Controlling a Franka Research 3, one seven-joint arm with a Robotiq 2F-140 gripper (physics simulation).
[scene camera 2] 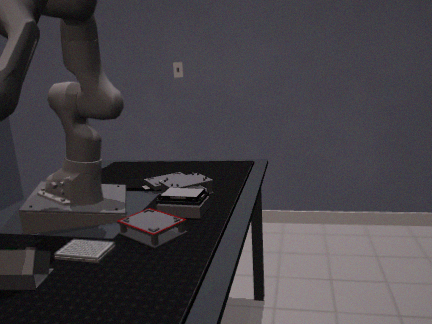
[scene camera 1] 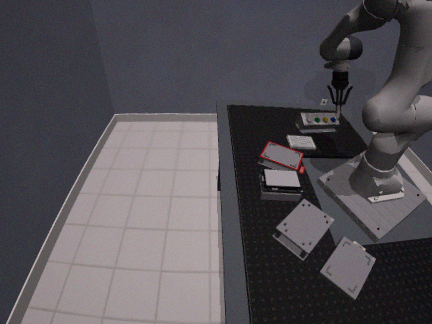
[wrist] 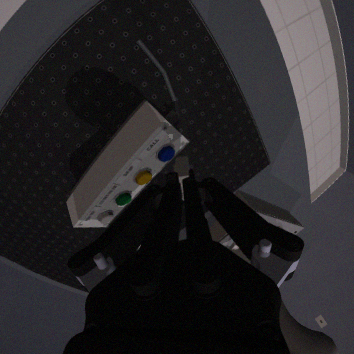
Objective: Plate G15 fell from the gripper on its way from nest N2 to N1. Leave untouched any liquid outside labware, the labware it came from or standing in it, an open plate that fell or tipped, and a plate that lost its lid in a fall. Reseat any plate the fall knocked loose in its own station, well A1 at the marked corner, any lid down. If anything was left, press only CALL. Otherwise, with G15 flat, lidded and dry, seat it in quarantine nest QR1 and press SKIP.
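Observation:
My gripper is shut and empty, low beside the blue-button end of the control panel. The blue CALL button is up and left of the fingertips in the wrist view; the yellow button is left of them. Contact cannot be told. A white plate with a well grid lies flat on the black mat between panel and red-rimmed nest. The red-rimmed nest holds no plate. Its lid and any liquid cannot be made out.
A dark device topped by a white plate or cover stands beside the red-rimmed nest. Two grey nests without plates stand farther along. A thin cable runs from the panel. The arm's base plate is beside the mat.

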